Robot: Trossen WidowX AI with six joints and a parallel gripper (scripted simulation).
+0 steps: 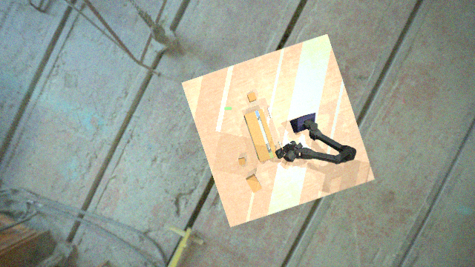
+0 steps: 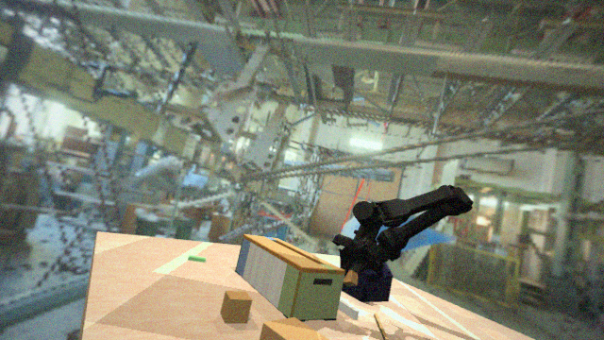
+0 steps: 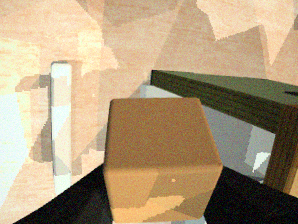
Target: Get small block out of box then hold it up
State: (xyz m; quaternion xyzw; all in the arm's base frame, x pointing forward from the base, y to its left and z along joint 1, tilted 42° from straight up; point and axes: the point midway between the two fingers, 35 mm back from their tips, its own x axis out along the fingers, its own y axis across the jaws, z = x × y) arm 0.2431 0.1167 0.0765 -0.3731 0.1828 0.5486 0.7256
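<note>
Now: gripper tip 90 mm above the thin stick, 80 mm to the right of it and 80 mm past it. Also, from my gripper tip: orange-brown block 10 mm to the left, 10 mm behind, 10 mm above; then box 160 mm to the right, 70 mm ahead, 30 mm below.
</note>
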